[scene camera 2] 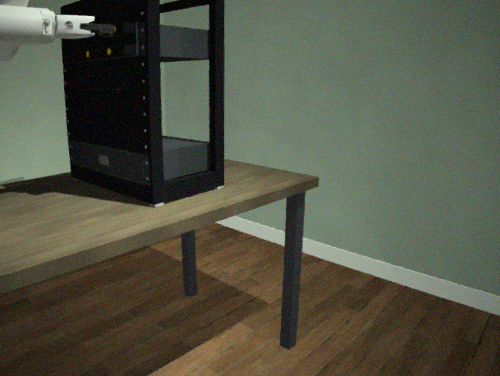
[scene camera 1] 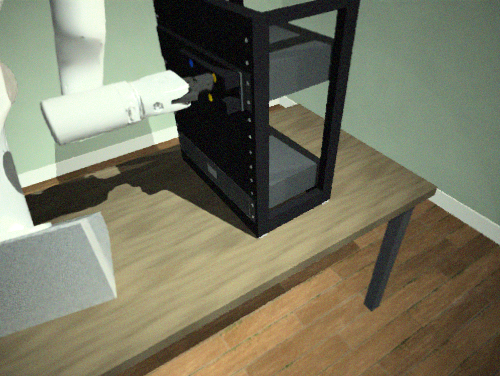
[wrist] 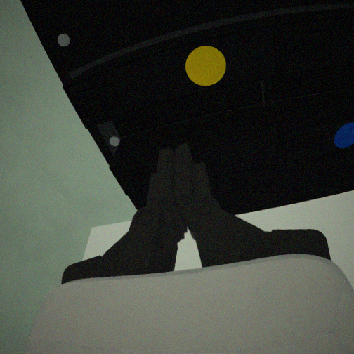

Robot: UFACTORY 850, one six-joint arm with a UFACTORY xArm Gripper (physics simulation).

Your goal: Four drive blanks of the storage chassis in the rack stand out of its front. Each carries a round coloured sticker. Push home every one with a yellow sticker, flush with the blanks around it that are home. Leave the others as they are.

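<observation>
The dark storage chassis [scene camera 1: 300, 67] [scene camera 2: 184, 44] sits in the upper part of the rack [scene camera 1: 261, 150] [scene camera 2: 156, 125]. An upper yellow sticker [scene camera 1: 215, 78] [scene camera 2: 115, 29] is at my fingertips; the fingers hide it in the wrist view. A lower yellow sticker [scene camera 1: 210, 97] [scene camera 2: 109, 51] [wrist: 205, 65] shows below it. Another lower yellow sticker [scene camera 2: 87, 54] is farther left in scene camera 2. A blue sticker [scene camera 1: 191, 63] [wrist: 345, 135] is in the upper row. My gripper [scene camera 1: 212, 80] [scene camera 2: 113, 30] [wrist: 180, 165] is shut and empty, pointing at the chassis front. Contact and blank depths are too dark to tell.
The rack stands on the wooden table [scene camera 1: 165, 270] [scene camera 2: 60, 230]. A grey unit [scene camera 1: 292, 167] [scene camera 2: 185, 157] sits at the rack's bottom. A grey angled block [scene camera 1: 55, 275] is at the table's left in scene camera 1. The rack's front post rises right of the fingers.
</observation>
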